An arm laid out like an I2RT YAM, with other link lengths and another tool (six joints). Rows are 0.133 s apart.
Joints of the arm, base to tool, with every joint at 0 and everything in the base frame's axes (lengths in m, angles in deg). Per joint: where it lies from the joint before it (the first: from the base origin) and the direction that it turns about. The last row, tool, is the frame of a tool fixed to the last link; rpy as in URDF.
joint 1: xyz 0 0 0.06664 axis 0 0 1
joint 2: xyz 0.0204 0.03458 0.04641 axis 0 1 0
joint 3: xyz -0.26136 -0.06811 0 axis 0 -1 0
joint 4: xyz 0.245 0.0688 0.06 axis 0 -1 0
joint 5: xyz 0.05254 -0.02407 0.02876 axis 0 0 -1
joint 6: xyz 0.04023 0 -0.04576 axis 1 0 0
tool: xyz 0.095 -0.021 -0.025 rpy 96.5 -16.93 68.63
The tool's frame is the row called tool.
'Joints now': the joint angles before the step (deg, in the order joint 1, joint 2, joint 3, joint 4, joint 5, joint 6). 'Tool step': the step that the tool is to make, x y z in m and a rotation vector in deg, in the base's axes. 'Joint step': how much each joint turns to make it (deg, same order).
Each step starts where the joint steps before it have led.
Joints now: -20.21, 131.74, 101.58, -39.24, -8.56, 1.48
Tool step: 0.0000, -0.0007, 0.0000, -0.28, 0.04, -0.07
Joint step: 0.00, 0.01, 0.02, 0.05, 0.29, -0.03
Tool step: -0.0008, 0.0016, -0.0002, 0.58, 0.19, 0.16
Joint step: 0.00, -0.01, -0.02, -0.37, -0.50, 0.02
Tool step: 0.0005, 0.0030, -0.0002, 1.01, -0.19, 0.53
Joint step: 0.05, 0.02, 0.00, -0.17, -1.12, -0.11
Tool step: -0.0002, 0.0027, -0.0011, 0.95, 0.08, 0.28
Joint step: 0.04, 0.13, -0.02, -0.25, -0.90, 0.07
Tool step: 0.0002, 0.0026, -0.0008, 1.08, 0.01, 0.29
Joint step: 0.00, 0.19, 0.15, -0.33, -1.05, 0.06
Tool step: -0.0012, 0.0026, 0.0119, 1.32, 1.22, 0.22
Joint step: 0.00, 0.01, 2.92, -4.50, -0.85, 0.05
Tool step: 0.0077, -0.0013, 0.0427, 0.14, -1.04, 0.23
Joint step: 0.02, -0.54, 8.82, -8.44, -0.53, -0.04
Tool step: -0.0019, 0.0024, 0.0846, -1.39, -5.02, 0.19
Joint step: 0.07, -4.43, 11.35, -10.58, -0.43, 0.04
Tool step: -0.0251, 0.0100, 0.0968, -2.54, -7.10, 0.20
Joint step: 0.08, -6.30, 11.77, -10.55, -0.09, -0.09
